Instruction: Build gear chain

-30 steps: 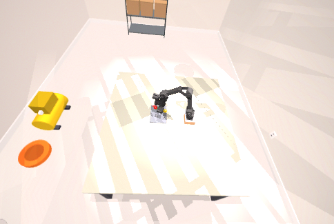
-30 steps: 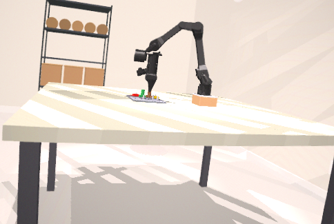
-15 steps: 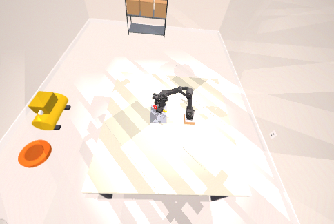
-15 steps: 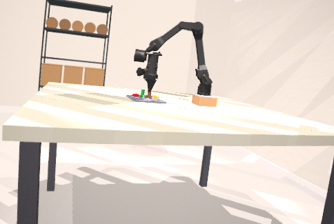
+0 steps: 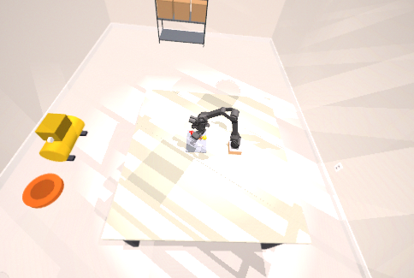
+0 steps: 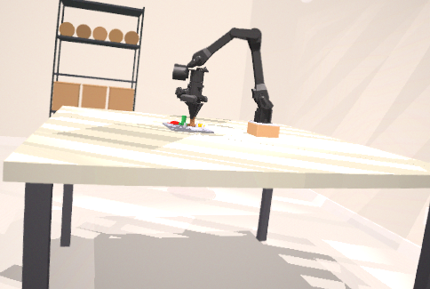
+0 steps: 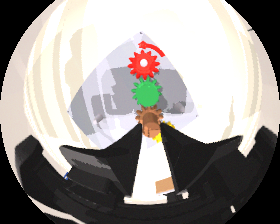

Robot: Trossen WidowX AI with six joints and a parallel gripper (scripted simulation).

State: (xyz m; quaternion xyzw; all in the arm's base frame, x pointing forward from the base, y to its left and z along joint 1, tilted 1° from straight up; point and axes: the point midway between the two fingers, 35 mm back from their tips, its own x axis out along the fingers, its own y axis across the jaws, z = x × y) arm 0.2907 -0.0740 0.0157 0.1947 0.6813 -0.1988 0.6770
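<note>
My gripper tip is 10 mm above the brown gear. From my gripper tip the other things lie so: yellow gear: 40 mm behind, 20 mm below; then red gear: 70 mm ahead, 40 mm to the right, 20 mm below; then green gear: 30 mm ahead, 20 mm to the right, 10 mm below.
</note>
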